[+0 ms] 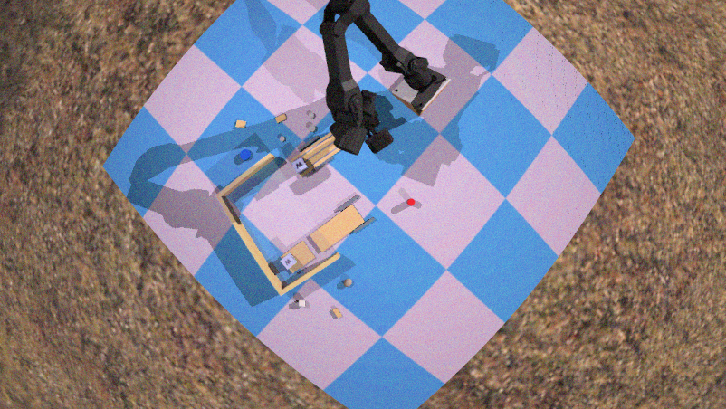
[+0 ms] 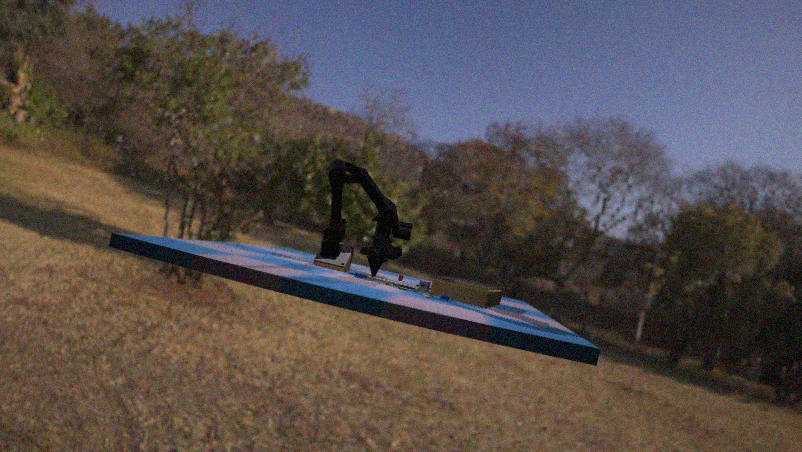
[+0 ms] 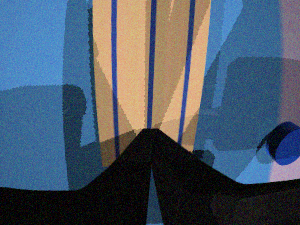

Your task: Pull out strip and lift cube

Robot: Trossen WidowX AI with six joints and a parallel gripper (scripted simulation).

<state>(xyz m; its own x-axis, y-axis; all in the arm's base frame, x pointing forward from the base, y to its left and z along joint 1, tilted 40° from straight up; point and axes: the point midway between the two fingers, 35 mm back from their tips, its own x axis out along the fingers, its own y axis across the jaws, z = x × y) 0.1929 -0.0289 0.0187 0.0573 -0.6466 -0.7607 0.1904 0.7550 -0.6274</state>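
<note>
The strip is 9 cm ahead of my gripper tip, 2 cm to the right of it and 1 cm below it.
</note>
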